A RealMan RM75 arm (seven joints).
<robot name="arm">
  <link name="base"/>
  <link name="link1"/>
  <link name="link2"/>
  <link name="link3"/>
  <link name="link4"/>
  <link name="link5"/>
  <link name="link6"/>
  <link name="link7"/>
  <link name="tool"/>
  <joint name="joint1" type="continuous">
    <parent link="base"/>
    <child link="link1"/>
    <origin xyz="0 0 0.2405" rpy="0 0 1.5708"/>
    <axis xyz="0 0 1"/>
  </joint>
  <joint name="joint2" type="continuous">
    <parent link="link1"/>
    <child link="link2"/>
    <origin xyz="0 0 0" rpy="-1.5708 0 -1.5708"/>
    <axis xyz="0 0 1"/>
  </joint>
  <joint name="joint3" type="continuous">
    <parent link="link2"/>
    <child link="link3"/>
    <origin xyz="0 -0.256 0" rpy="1.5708 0 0"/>
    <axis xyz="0 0 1"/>
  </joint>
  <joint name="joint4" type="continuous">
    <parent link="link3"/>
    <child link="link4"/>
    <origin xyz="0 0 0" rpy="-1.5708 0 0"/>
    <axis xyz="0 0 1"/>
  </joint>
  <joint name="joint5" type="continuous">
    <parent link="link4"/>
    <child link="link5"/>
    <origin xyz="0 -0.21 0" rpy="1.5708 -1.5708 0"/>
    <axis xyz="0 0 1"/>
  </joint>
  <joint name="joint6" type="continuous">
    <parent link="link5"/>
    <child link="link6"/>
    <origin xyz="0 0 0" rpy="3.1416 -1.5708 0"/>
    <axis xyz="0 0 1"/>
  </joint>
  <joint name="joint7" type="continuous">
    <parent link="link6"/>
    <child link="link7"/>
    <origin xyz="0.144 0 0" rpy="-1.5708 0 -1.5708"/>
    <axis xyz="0 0 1"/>
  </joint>
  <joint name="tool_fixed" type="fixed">
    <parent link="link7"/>
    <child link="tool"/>
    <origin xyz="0 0 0" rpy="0 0 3.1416"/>
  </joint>
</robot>
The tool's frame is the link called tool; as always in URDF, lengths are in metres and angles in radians. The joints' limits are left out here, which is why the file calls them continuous.
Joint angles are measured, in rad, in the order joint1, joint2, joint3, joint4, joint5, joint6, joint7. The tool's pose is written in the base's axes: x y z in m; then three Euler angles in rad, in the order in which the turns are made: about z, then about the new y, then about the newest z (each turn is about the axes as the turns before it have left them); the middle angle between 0 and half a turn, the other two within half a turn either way. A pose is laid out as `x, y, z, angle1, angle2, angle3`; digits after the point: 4 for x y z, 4 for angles.
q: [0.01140 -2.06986 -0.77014 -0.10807 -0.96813 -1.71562 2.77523]
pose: -0.3885, 0.1500, 0.0404, 1.4852, 1.3137, -2.4956
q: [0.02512 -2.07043 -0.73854 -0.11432 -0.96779 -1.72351 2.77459]
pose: -0.3862, 0.1455, 0.0360, 1.4749, 1.3347, -2.5027
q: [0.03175 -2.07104 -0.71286 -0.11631 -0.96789 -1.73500 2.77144]
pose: -0.3835, 0.1429, 0.0330, 1.4593, 1.3499, -2.5087
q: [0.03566 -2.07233 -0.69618 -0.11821 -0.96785 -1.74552 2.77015]
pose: -0.3810, 0.1413, 0.0310, 1.4461, 1.3577, -2.5130
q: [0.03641 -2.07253 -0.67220 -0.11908 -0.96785 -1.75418 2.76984]
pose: -0.3781, 0.1408, 0.0282, 1.4283, 1.3734, -2.5162
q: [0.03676 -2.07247 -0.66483 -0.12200 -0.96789 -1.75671 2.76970]
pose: -0.3769, 0.1409, 0.0272, 1.4220, 1.3771, -2.5192
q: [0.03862 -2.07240 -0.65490 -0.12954 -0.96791 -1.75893 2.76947]
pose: -0.3750, 0.1409, 0.0256, 1.4145, 1.3811, -2.5262
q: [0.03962 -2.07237 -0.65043 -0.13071 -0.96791 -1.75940 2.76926]
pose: -0.3746, 0.1406, 0.0249, 1.4127, 1.3841, -2.5280
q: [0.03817 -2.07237 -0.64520 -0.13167 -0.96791 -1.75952 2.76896]
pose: -0.3739, 0.1412, 0.0242, 1.4084, 1.3882, -2.5299
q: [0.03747 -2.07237 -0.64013 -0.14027 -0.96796 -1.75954 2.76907]
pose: -0.3721, 0.1423, 0.0229, 1.4021, 1.3886, -2.5370
